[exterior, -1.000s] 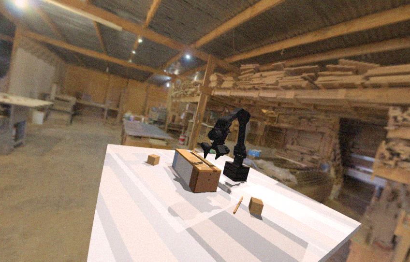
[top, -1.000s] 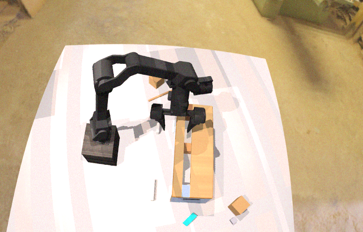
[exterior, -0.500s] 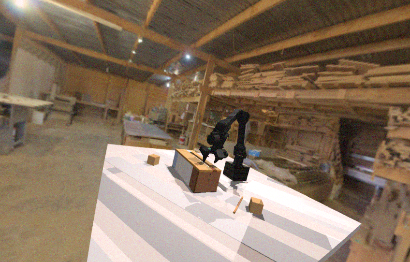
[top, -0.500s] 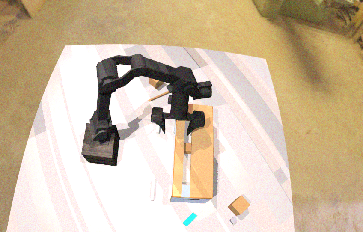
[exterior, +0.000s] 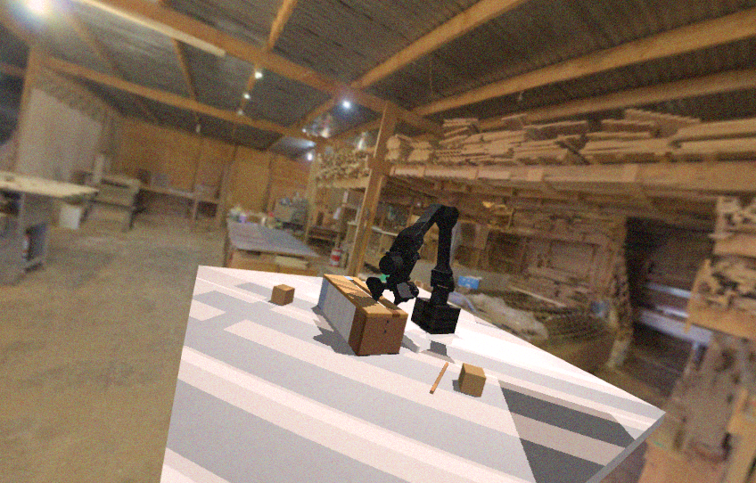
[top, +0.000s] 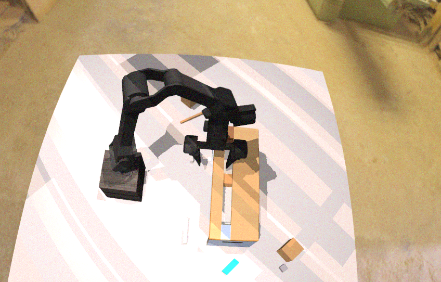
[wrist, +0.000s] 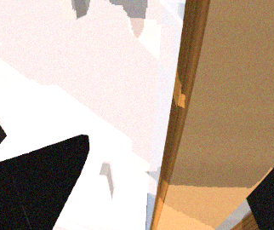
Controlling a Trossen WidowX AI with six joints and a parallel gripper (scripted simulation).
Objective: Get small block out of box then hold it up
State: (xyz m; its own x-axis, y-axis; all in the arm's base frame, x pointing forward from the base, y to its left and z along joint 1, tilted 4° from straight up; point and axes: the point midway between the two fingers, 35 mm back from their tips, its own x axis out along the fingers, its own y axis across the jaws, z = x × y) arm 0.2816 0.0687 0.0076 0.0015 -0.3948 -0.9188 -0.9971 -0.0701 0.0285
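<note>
My gripper tip is now 5 cm short of the small block, 4 cm to the left of it and 1 cm above it. Round my gripper tip: cyan piece (31 cm to the right, 10 cm ahead, 9 cm below); tan box (5 cm to the right, 4 cm below, 4 cm ahead); thin stick (26 cm to the left, 9 cm below, 7 cm behind).
</note>
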